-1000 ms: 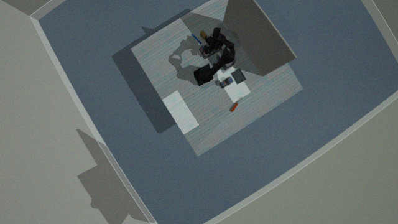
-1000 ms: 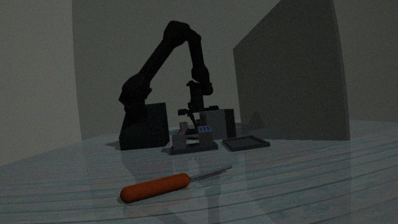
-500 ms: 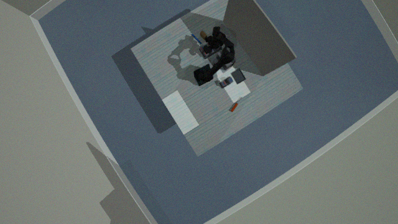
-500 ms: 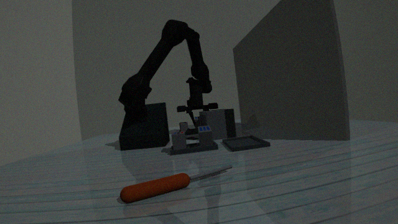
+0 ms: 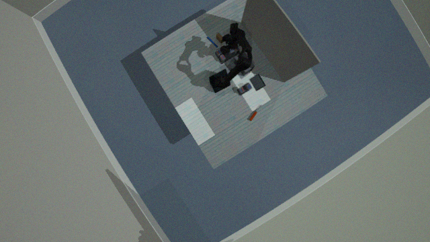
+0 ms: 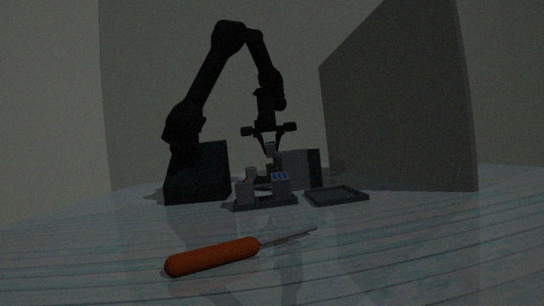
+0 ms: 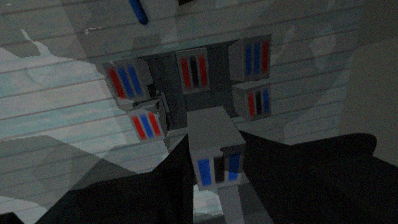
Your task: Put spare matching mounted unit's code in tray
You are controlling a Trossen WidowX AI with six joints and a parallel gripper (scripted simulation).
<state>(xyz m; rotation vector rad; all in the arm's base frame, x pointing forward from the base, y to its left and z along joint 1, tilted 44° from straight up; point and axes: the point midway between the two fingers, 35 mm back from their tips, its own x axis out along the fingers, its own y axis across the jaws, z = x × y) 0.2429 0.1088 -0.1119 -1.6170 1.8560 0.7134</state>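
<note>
The dark tray lies 35 cm to the right of my gripper tip, 9 cm below it and 8 cm ahead of it. The rest, counted from my gripper tip: grey panel: 29 cm ahead, 14 cm to the right, 13 cm above; then mounted unit: 14 cm to the right, 5 cm ahead, 4 cm below.
</note>
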